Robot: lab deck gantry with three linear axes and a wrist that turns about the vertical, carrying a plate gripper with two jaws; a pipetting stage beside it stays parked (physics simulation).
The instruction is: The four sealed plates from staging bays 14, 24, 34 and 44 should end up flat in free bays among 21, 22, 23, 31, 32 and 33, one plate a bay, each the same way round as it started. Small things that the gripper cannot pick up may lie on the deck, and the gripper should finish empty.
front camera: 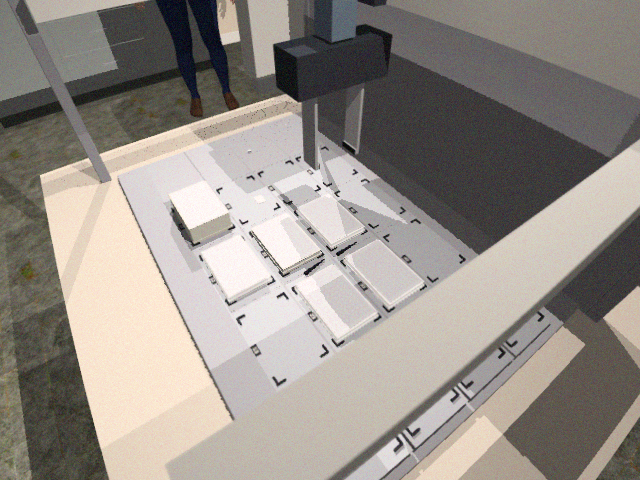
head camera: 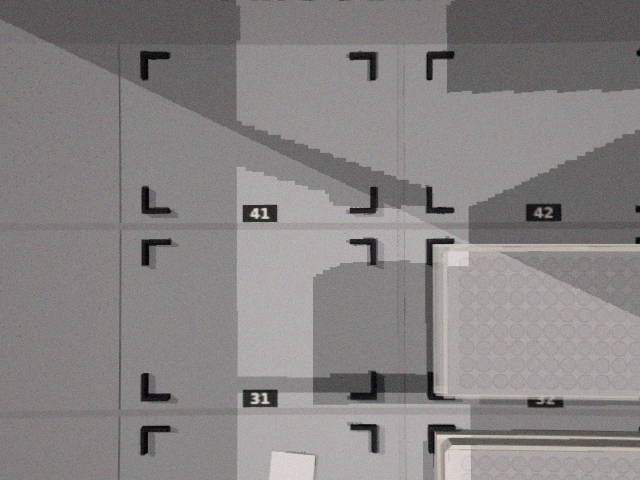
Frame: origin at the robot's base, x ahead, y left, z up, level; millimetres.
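Seen in the pictures: gripper, fingertip midpoint: [front camera: 331,156]; robot's base at its link origin: [front camera: 173,209].
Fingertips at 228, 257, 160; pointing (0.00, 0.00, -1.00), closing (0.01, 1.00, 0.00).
Pixels of each thing's top centre, then the offset from my fingertips to it, as dx, dy, dz. "pt": a spot on its surface instead.
- bay 32 at a spot on its surface: [head camera: 542,330] [front camera: 325,215] pt -9, -4, -146
- bay 22 at a spot on its surface: [head camera: 547,462] pt -7, -74, -146
- bay 33 at a spot on its surface: [front camera: 385,272] pt +172, -2, -146
- bay 23 at a spot on its surface: [front camera: 336,304] pt +175, -113, -146
- small white piece at its top centre: [head camera: 292,469] [front camera: 259,199] -146, -86, -159
- tall white box at its top centre: [front camera: 197,203] -164, -214, -118
- plate at its top centre: [front camera: 234,263] +0, -214, -146
- tiny white piece at its top centre: [front camera: 249,150] -328, -19, -156
Four sealed plates lie on the deck: one in bay 32 [front camera: 332,219] [head camera: 542,330], one in bay 22 [front camera: 289,241] [head camera: 547,462], one in bay 33 [front camera: 385,272], one in bay 23 [front camera: 336,304]. They look flat; the bay 22 plate shows a dark line along its edge in the front view. My gripper [front camera: 332,159] is open and empty, its two jaws hanging above the deck near bays 31 and 41. Bay 31 holds no plate in the head view. A small white piece [front camera: 259,198] [head camera: 292,466] lies in bay 21. Visible parts of the staging bays hold no plate.
A tall white box [front camera: 200,211] stands in bay 11, and another plate [front camera: 236,267] lies in bay 12. Two thin black rods [front camera: 346,249] [front camera: 313,267] lie between the plates. A tiny white piece [front camera: 249,150] lies farther back. A wide beam [front camera: 413,351] hides part of the deck.
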